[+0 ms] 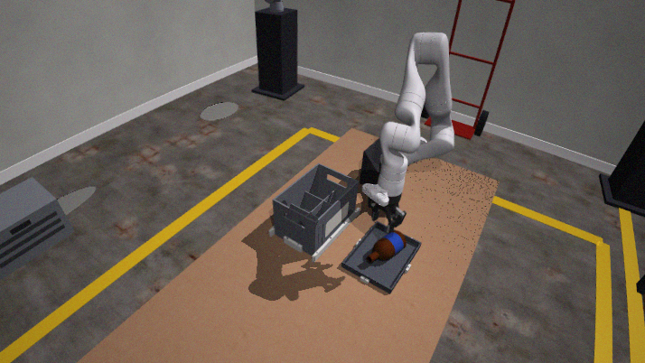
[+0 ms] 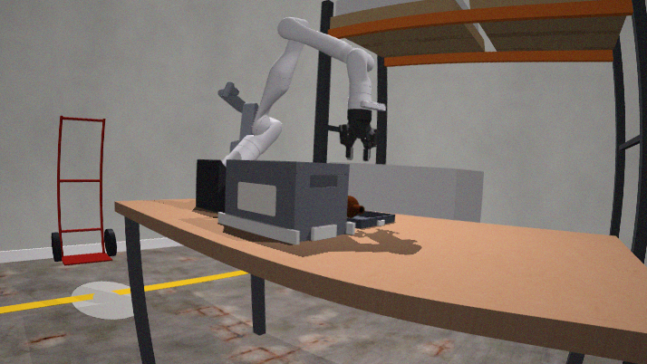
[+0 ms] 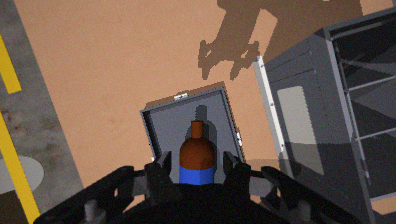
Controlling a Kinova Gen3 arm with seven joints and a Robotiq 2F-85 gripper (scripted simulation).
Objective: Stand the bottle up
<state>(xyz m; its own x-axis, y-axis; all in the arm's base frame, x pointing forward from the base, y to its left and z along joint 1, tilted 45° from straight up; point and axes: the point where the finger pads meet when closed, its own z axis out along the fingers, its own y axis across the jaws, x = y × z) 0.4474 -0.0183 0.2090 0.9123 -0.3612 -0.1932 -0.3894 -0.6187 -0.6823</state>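
Now: the brown bottle 16 cm below my hand, 4 cm behind it and 2 cm to the left of it. From my hand the other things lie so: grey crate (27 cm to the right, 12 cm below, 6 cm behind); then dark tray (19 cm below, 4 cm behind, 2 cm to the left).
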